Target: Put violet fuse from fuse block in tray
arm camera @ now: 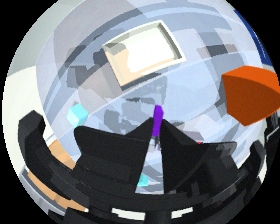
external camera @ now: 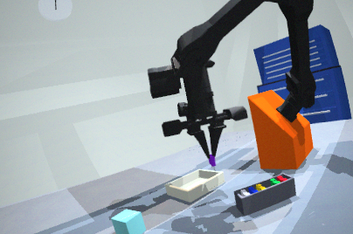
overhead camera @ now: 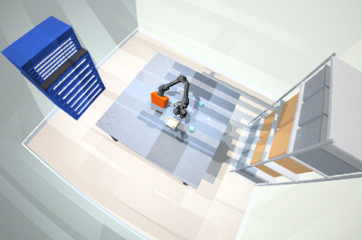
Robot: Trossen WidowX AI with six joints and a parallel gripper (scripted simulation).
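The cream tray is 30 mm behind my gripper tip, 100 mm to the right of it and 100 mm below it. From my gripper tip the other things lie so: cyan cube: 200 mm ahead, 60 mm to the right, 80 mm below; then violet fuse: 10 mm below.
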